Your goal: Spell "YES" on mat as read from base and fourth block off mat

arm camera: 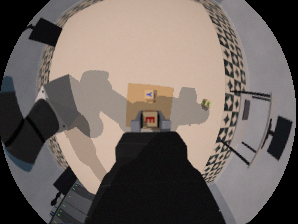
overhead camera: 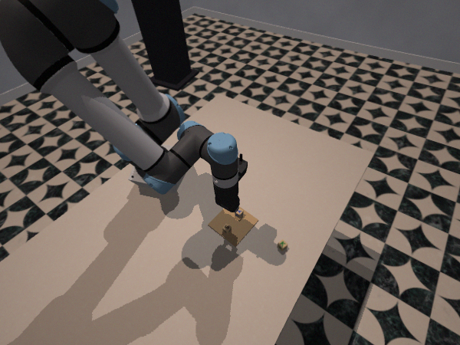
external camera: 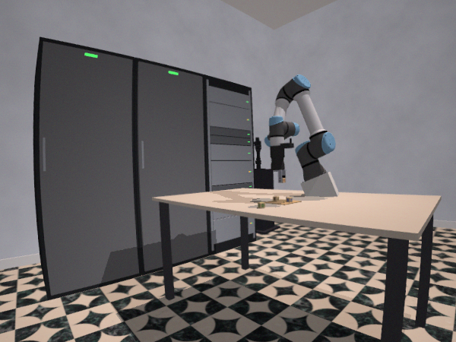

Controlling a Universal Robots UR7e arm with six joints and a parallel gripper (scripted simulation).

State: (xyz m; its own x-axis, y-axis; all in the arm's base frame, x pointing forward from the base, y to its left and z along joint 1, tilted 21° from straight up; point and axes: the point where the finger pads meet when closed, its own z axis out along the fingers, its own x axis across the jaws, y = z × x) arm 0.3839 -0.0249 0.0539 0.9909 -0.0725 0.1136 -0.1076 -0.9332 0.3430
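Right now the mat is 120 mm below my hand. The rest, counted from my hand: S block 40 mm to the right, 110 mm below.
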